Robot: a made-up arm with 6 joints.
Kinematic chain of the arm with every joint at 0, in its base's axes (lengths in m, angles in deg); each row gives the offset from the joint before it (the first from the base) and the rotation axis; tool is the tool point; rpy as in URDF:
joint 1: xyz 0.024 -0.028 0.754 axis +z
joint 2: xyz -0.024 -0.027 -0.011 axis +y
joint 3: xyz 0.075 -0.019 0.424 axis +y
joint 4: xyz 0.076 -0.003 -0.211 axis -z
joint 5: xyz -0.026 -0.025 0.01 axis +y
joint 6: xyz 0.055 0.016 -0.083 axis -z
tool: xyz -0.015 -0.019 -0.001 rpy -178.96 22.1 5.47
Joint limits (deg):
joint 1: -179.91..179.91
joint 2: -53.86..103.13
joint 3: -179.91..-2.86
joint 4: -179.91..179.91
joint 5: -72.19..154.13
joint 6: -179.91..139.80
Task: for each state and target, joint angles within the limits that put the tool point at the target. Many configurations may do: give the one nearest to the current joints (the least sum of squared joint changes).
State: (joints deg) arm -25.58 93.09 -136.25 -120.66 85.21 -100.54
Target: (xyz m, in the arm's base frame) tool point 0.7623 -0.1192 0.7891
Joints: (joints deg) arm 0.81 76.54 -143.31 -131.48 75.40 -101.28
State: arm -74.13 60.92 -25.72 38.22 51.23 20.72
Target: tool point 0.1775 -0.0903 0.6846
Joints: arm -24.76 69.91 -7.55 54.04 62.46 23.44
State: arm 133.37 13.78 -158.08 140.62 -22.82 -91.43
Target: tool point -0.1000 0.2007 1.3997
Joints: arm 133.20 11.23 -161.89 138.69 -2.85 -91.93
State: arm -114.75 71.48 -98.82 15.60 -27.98 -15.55
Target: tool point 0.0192 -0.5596 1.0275
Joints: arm -80.18 29.68 -83.81 17.03 -32.52 -13.78
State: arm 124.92 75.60 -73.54 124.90 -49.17 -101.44
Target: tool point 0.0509 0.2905 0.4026
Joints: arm 105.95 99.92 -73.24 121.35 -43.22 -102.04
